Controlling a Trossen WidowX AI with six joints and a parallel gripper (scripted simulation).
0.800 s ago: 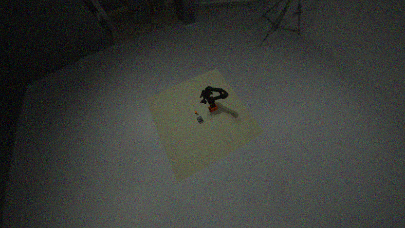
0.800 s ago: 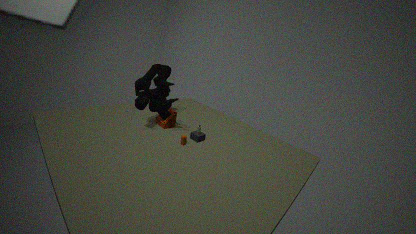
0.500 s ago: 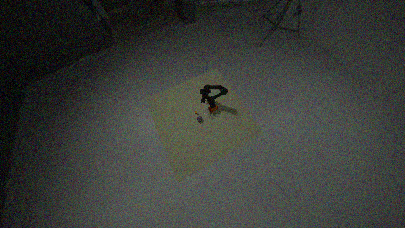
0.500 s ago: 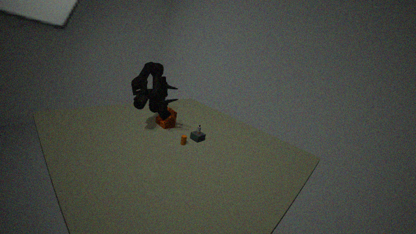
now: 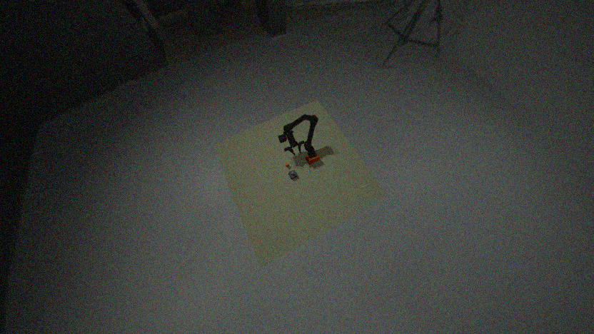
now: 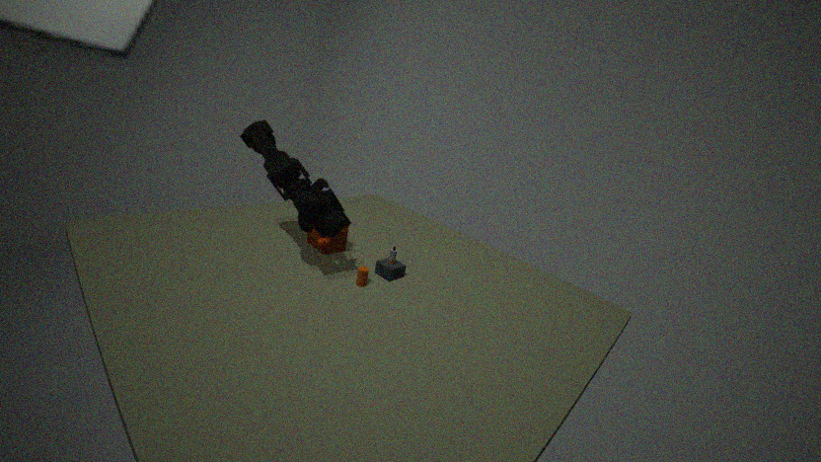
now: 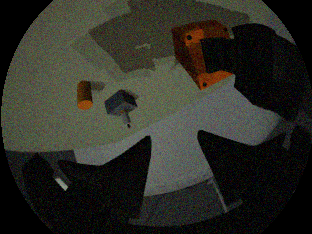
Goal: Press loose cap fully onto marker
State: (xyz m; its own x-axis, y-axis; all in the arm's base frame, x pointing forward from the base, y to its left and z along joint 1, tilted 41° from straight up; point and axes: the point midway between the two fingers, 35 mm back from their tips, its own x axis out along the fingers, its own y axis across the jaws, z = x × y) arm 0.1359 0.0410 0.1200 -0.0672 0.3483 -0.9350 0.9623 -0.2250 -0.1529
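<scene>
The orange cap lies 120 mm ahead of my gripper tip, 10 mm to the left of it and 130 mm below it.
</scene>
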